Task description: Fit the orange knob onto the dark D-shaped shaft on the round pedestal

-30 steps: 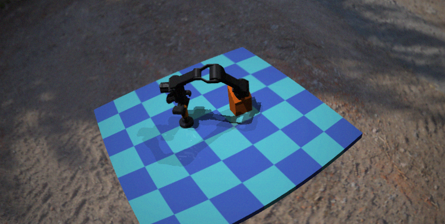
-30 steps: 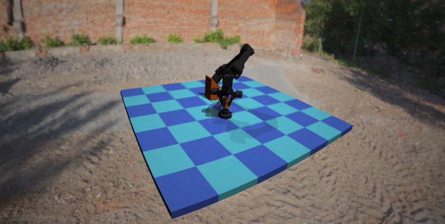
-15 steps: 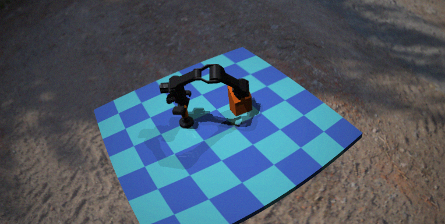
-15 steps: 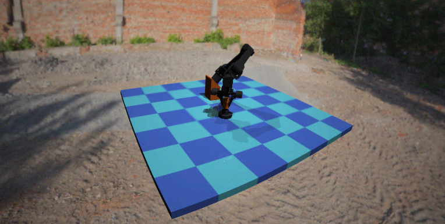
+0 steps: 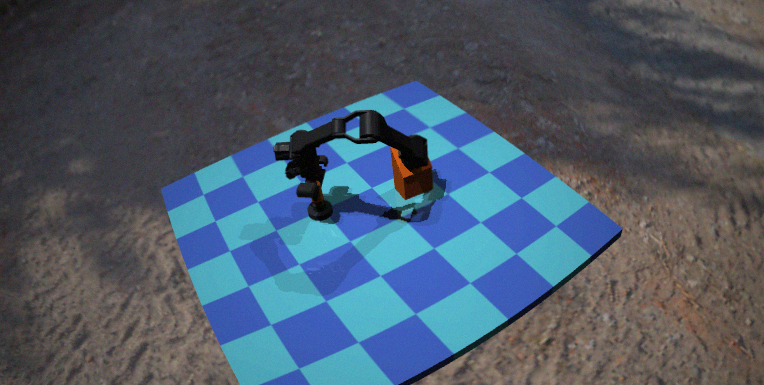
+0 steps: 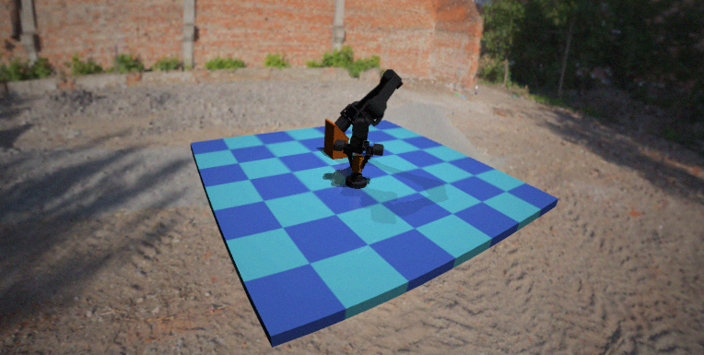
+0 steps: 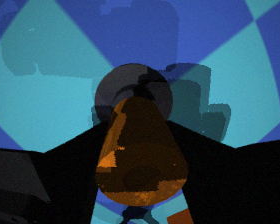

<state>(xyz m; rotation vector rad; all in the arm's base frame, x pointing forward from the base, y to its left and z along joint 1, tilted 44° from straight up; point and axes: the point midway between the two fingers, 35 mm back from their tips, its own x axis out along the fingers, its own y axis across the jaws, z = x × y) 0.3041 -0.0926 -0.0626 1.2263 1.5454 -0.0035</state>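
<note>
My gripper tip is now 2 cm below the orange knob. Round my gripper tip: pedestal: 4 cm below.
</note>
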